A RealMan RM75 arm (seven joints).
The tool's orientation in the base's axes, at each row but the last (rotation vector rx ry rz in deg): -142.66, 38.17, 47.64; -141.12, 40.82, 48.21; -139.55, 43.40, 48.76; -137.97, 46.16, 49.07; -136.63, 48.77, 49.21; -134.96, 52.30, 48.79; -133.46, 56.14, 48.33; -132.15, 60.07, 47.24; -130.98, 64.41, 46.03; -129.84, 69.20, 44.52
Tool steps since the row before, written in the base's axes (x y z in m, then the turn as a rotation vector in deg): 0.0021, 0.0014, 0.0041, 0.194, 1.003, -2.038; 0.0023, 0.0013, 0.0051, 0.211, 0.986, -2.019; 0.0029, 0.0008, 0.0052, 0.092, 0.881, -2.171; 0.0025, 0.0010, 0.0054, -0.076, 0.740, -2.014; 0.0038, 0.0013, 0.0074, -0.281, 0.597, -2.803; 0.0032, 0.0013, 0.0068, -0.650, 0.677, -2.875; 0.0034, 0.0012, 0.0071, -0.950, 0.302, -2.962; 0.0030, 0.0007, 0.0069, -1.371, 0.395, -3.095; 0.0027, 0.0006, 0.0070, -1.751, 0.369, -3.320; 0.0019, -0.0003, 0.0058, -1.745, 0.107, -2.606
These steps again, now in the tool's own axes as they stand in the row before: -0.0016, -0.0033, -0.0032, 1.141, -0.410, 1.930; -0.0022, -0.0036, -0.0039, 1.146, -0.411, 1.900; -0.0018, -0.0036, -0.0045, 1.205, -0.224, 1.999; -0.0024, -0.0035, -0.0042, 1.044, -0.046, 1.875; -0.0033, -0.0050, -0.0059, 1.516, 0.358, 2.422; -0.0034, -0.0045, -0.0051, 1.315, 0.584, 2.660; -0.0036, -0.0046, -0.0054, 1.382, 1.063, 2.594; -0.0035, -0.0039, -0.0054, 1.205, 1.360, 2.883; -0.0037, -0.0036, -0.0055, 1.184, 1.719, 3.141; -0.0028, -0.0022, -0.0050, 0.868, 1.758, 2.450
